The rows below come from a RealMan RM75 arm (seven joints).
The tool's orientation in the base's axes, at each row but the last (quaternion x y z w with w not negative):
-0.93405 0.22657 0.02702 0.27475
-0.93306 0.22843 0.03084 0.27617
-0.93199 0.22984 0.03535 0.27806
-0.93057 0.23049 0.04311 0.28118
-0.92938 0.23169 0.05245 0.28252
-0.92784 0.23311 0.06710 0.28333
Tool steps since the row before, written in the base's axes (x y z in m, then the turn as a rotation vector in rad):
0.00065 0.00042 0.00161 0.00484 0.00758 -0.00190
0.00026 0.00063 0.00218 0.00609 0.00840 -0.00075
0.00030 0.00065 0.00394 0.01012 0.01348 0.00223
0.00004 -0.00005 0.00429 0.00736 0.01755 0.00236
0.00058 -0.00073 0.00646 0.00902 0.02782 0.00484
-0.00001 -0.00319 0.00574 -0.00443 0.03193 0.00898
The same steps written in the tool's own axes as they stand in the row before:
0.00013 -0.00140 -0.00110 0.00157 -0.00683 0.00595
-0.00043 -0.00168 -0.00149 0.00214 -0.00857 0.00550
-0.00076 -0.00259 -0.00295 0.00308 -0.01563 0.00595
-0.00084 -0.00214 -0.00362 -0.00105 -0.01743 0.00792
-0.00067 -0.00297 -0.00577 -0.00426 -0.02697 0.01155
-0.00022 -0.00050 -0.00654 -0.01881 -0.02569 0.01030

